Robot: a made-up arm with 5 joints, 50 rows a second.
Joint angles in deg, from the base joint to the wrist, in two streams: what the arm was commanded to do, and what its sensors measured. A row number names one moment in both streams.
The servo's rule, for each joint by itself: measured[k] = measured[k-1] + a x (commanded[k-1-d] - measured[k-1]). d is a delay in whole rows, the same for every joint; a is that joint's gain. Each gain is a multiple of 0.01, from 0.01 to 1. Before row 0 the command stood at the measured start. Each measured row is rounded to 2 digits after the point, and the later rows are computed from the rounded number. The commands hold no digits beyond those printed.
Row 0, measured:
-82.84, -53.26, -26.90, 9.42, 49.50
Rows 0 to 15, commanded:
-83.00, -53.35, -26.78, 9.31, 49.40
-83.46, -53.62, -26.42, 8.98, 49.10
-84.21, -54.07, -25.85, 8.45, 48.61
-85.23, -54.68, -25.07, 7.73, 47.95
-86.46, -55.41, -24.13, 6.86, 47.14
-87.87, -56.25, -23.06, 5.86, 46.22
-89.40, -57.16, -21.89, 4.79, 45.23
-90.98, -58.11, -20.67, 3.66, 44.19
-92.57, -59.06, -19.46, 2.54, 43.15
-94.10, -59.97, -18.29, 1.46, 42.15
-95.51, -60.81, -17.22, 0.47, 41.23
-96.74, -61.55, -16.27, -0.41, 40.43
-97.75, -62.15, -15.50, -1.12, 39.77
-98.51, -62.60, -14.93, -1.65, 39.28
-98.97, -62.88, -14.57, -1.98, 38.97
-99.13, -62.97, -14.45, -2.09, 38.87
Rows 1 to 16, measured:
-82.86, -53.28, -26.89, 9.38, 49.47
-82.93, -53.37, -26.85, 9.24, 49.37
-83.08, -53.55, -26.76, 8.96, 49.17
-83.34, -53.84, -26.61, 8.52, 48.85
-83.71, -54.25, -26.39, 7.92, 48.41
-84.21, -54.77, -26.09, 7.18, 47.84
-84.83, -55.39, -25.71, 6.32, 47.16
-85.57, -56.10, -25.26, 5.36, 46.39
-86.41, -56.87, -24.74, 4.34, 45.55
-87.33, -57.68, -24.16, 3.30, 44.67
-88.31, -58.49, -23.54, 2.28, 43.78
-89.32, -59.29, -22.89, 1.31, 42.91
-90.33, -60.03, -22.22, 0.44, 42.09
-91.31, -60.70, -21.56, -0.31, 41.36
-92.23, -61.27, -20.93, -0.91, 40.74
-93.06, -61.71, -20.35, -1.33, 40.25
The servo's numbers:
d 0
a 0.12 0.26 0.09 0.36 0.26

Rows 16 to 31, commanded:
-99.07, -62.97, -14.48, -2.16, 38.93
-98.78, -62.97, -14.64, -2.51, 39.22
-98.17, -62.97, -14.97, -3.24, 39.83
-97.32, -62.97, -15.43, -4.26, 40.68
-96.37, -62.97, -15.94, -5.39, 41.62
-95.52, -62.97, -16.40, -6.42, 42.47
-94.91, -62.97, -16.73, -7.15, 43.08
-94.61, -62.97, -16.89, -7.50, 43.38
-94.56, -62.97, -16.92, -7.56, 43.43
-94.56, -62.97, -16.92, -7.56, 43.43
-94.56, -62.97, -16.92, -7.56, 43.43
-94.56, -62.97, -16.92, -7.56, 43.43
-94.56, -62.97, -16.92, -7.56, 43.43
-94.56, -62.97, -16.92, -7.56, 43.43
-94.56, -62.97, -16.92, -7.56, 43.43
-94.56, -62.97, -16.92, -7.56, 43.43
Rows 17 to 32, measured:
-93.78, -62.04, -19.82, -1.63, 39.91
-94.38, -62.28, -19.35, -1.95, 39.73
-94.83, -62.46, -18.96, -2.41, 39.76
-95.13, -62.59, -18.64, -3.08, 40.00
-95.28, -62.69, -18.40, -3.91, 40.42
-95.31, -62.76, -18.22, -4.81, 40.95
-95.26, -62.81, -18.09, -5.65, 41.50
-95.18, -62.85, -17.98, -6.32, 41.99
-95.11, -62.88, -17.88, -6.77, 42.36
-95.04, -62.90, -17.79, -7.05, 42.64
-94.98, -62.92, -17.71, -7.23, 42.85
-94.93, -62.93, -17.64, -7.35, 43.00
-94.89, -62.94, -17.58, -7.43, 43.11
-94.85, -62.95, -17.52, -7.48, 43.19
-94.82, -62.96, -17.47, -7.51, 43.25
-94.79, -62.96, -17.42, -7.53, 43.30

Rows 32 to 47, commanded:
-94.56, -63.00, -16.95, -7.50, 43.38
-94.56, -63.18, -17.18, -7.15, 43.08
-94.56, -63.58, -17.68, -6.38, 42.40
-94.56, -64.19, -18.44, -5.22, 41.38
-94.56, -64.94, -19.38, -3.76, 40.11
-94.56, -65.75, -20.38, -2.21, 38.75
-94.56, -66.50, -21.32, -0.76, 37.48
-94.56, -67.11, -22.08, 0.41, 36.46
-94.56, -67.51, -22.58, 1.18, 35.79
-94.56, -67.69, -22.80, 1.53, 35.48
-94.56, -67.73, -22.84, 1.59, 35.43
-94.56, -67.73, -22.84, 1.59, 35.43
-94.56, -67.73, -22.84, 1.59, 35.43
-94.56, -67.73, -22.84, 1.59, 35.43
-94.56, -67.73, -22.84, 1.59, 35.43
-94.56, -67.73, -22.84, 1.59, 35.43
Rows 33 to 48, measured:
-94.76, -62.97, -17.38, -7.52, 43.32
-94.74, -63.02, -17.36, -7.39, 43.26
-94.72, -63.17, -17.39, -7.03, 43.04
-94.70, -63.44, -17.48, -6.38, 42.61
-94.68, -63.83, -17.65, -5.44, 41.96
-94.67, -64.33, -17.90, -4.28, 41.13
-94.66, -64.89, -18.21, -3.01, 40.18
-94.65, -65.47, -18.56, -1.78, 39.21
-94.64, -66.00, -18.92, -0.71, 38.32
-94.63, -66.44, -19.27, 0.10, 37.58
-94.62, -66.78, -19.59, 0.64, 37.02
-94.61, -67.03, -19.88, 0.98, 36.61
-94.60, -67.21, -20.15, 1.20, 36.30
-94.60, -67.35, -20.39, 1.34, 36.07
-94.60, -67.45, -20.61, 1.43, 35.90
-94.60, -67.52, -20.81, 1.49, 35.78

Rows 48 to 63, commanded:
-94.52, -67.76, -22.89, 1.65, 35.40
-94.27, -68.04, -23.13, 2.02, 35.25
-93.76, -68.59, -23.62, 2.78, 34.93
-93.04, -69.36, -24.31, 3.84, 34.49
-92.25, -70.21, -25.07, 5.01, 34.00
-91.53, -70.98, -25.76, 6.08, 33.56
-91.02, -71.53, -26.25, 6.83, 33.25
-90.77, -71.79, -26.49, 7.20, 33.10
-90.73, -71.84, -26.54, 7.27, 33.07
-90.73, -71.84, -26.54, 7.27, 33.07
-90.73, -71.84, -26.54, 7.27, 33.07
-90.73, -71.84, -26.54, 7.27, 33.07
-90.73, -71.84, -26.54, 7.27, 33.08
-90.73, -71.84, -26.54, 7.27, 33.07
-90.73, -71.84, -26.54, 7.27, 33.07
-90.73, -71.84, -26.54, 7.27, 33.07
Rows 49 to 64, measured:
-94.59, -67.58, -21.00, 1.55, 35.68
-94.55, -67.70, -21.19, 1.72, 35.57
-94.46, -67.93, -21.41, 2.10, 35.40
-94.29, -68.30, -21.67, 2.73, 35.16
-94.05, -68.80, -21.98, 3.55, 34.86
-93.75, -69.37, -22.32, 4.46, 34.52
-93.42, -69.93, -22.67, 5.31, 34.19
-93.10, -70.41, -23.01, 5.99, 33.91
-92.82, -70.78, -23.33, 6.45, 33.69
-92.57, -71.06, -23.62, 6.75, 33.53
-92.35, -71.26, -23.88, 6.94, 33.41
-92.16, -71.41, -24.12, 7.06, 33.32
-91.99, -71.52, -24.34, 7.14, 33.26
-91.84, -71.60, -24.54, 7.19, 33.21
-91.71, -71.66, -24.72, 7.22, 33.17
-91.59, -71.71, -24.88, 7.24, 33.14

